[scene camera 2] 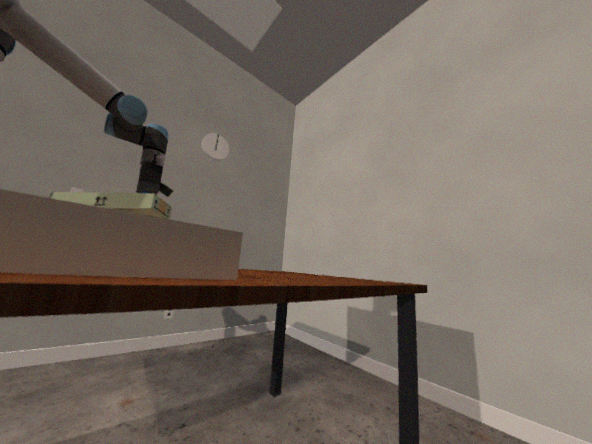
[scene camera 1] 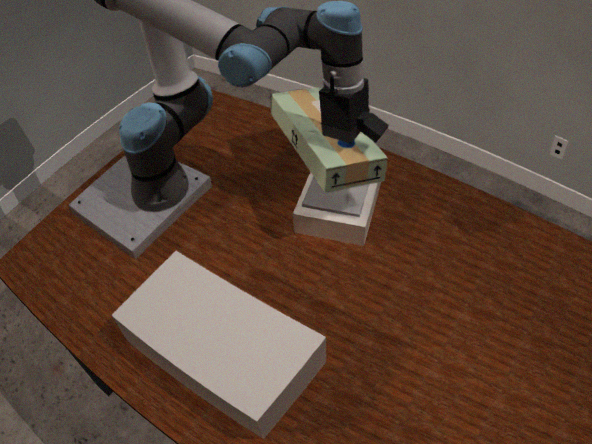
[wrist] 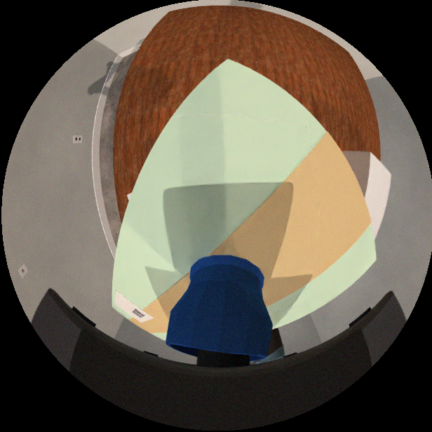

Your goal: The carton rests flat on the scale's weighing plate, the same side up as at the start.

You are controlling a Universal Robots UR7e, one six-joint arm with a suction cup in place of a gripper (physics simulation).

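Places are measured from the arm's base along level axes (x ahead, y left, z up), in metres.
Pixels of known places: hand at its tool point: (scene camera 1: pixel 347 147); arm's base at its link origin: (scene camera 1: pixel 160 189).
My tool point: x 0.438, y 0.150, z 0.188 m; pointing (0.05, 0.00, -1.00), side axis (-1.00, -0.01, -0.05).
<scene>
Ahead of a thing's pixels: the offset from my tool point to its top centre. Level surfaces: height alone.
My gripper, a blue suction cup (scene camera 1: pixel 346 144) (scene camera 2: pixel 146 192) (wrist: pixel 227 262), is shut on the carton's top, nearer the end with two up arrows. The pale green carton @(0.048 m left, 0.083 m back, 0.024 m up) (scene camera 1: pixel 315 150) (scene camera 2: pixel 130 201) (wrist: pixel 200 150) has an orange tape band and looks about level, arrows pointing up. It hangs over the white scale @(0.056 m left, 0.041 m back, 0.144 m down) (scene camera 1: pixel 330 227), covering its rear part. The grey weighing plate @(0.017 m left, 0.031 m back, 0.144 m down) (scene camera 1: pixel 332 200) shows in front of and below the carton's near end; the rest is hidden. The carton is turned relative to the plate, its far end reaching out past the scale's back left. The exact gap is hard to judge.
A large white block @(0.423 m right, 0.044 m back, 0.123 m down) (scene camera 1: pixel 220 330) (scene camera 2: pixel 120 245) (wrist: pixel 378 195) lies on the wooden table @(0.222 m down) (scene camera 1: pixel 450 300) (scene camera 2: pixel 320 281) (wrist: pixel 240 35) at the front left in scene camera 1. The arm's grey base plate (scene camera 1: pixel 100 215) is at the left. Walls stand behind the table.
</scene>
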